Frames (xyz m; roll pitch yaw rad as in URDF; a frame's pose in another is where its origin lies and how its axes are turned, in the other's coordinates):
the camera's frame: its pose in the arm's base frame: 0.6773 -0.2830 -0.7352 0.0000 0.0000 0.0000
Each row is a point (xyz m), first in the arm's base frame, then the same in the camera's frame.
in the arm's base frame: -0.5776 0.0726 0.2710
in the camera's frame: -1.2549 0.3556 1.0062
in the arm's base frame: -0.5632 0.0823 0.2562
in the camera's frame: -1.2405 0.3653 0.9914
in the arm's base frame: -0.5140 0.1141 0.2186
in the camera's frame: -1.1913 0.3971 0.9538
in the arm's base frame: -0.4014 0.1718 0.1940
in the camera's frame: -1.0787 0.4548 0.9292
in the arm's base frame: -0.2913 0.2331 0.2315
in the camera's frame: -0.9686 0.5161 0.9667
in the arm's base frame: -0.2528 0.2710 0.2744
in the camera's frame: -0.9301 0.5540 1.0096
